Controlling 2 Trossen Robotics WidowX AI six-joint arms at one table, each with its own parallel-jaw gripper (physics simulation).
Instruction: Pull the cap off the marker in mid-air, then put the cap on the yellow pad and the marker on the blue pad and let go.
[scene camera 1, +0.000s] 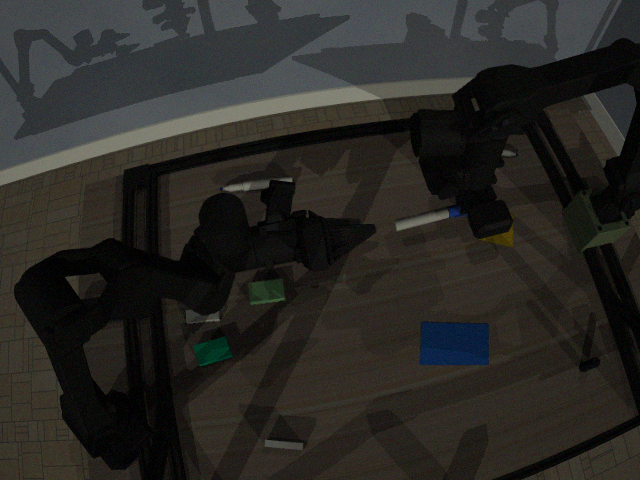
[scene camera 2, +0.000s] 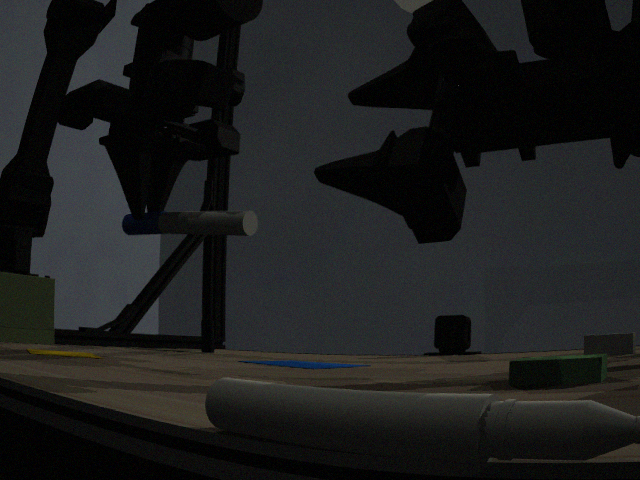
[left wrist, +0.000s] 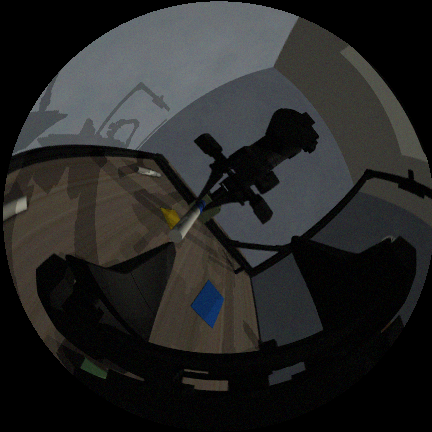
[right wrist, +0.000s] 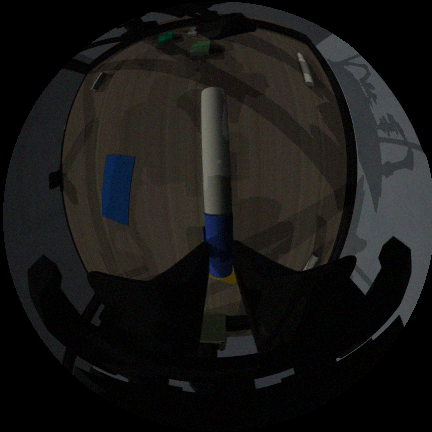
Labels:
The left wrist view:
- my left gripper: 234, 245
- my right gripper: 199, 205
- blue pad: 207, 303

